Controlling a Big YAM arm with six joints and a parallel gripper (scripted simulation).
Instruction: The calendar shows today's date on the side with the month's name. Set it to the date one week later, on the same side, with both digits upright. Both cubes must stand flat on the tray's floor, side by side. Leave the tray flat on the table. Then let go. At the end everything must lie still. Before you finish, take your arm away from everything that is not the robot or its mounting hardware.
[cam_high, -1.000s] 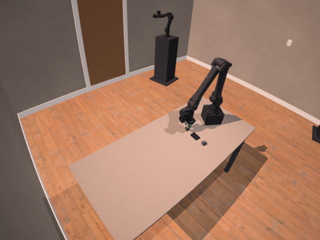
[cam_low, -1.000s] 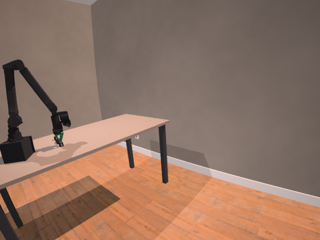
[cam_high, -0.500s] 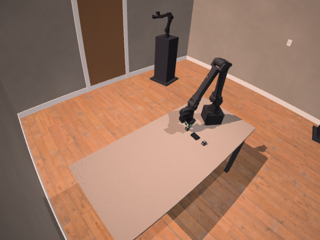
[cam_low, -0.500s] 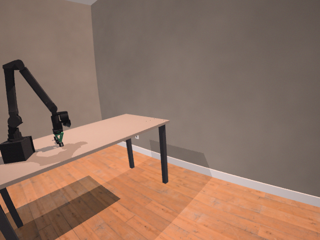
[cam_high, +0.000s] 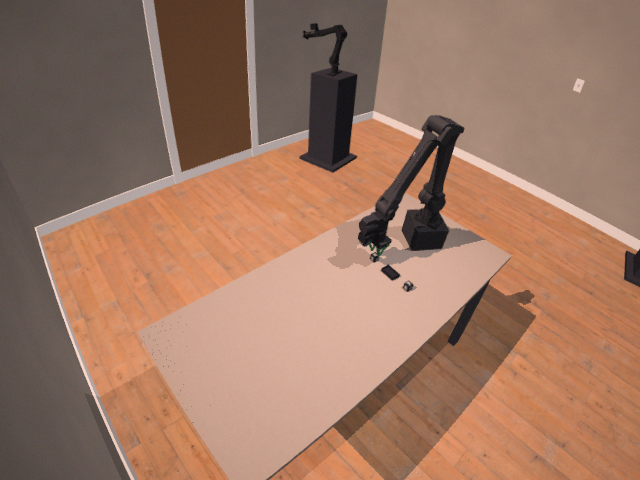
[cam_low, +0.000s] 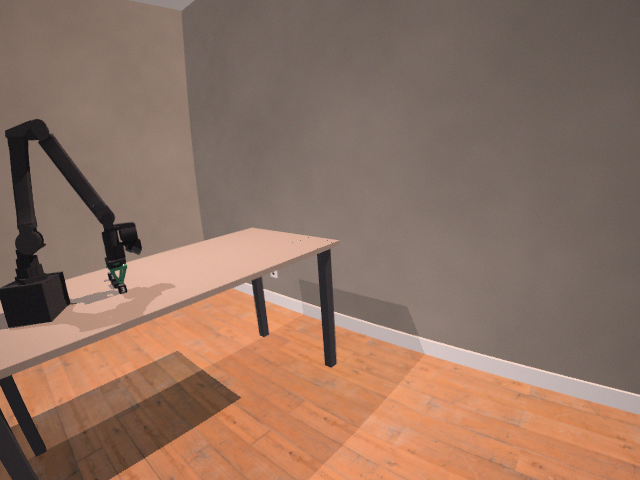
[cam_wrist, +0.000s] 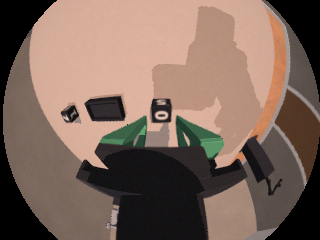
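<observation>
My gripper is now 3 cm short of the dark calendar tray, 10 cm to the right of it and 4 cm above it.
</observation>
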